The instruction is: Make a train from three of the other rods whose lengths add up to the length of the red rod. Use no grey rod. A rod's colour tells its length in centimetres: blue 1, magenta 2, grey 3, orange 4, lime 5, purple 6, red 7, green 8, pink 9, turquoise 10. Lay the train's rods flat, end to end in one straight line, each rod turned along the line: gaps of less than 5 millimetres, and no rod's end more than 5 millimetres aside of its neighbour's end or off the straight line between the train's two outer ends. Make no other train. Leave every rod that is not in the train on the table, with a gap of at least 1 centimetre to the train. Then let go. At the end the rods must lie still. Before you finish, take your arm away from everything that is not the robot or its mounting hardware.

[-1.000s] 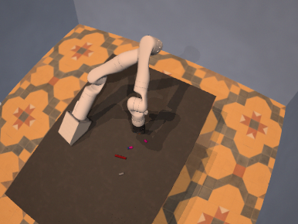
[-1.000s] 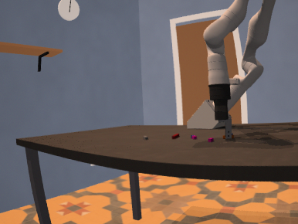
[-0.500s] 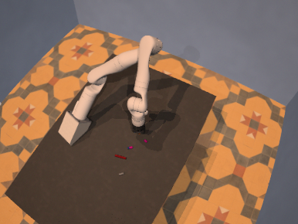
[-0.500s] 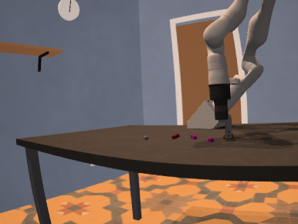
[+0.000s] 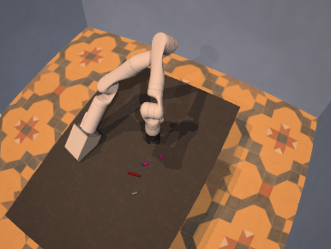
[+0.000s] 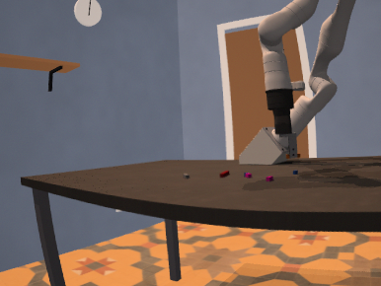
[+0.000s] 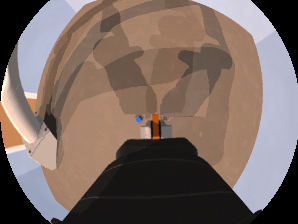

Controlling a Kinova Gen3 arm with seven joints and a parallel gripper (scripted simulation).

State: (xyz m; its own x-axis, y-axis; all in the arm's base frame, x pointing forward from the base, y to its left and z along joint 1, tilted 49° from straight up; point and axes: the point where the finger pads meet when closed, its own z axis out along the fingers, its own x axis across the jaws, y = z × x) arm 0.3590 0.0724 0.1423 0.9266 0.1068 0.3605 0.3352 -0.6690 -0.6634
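My hand is 220 mm to the left of the red rod and 60 mm above it. Round my hand: orange rod 10 mm below; then grey rod 60 mm ahead, 310 mm to the right, 60 mm below.
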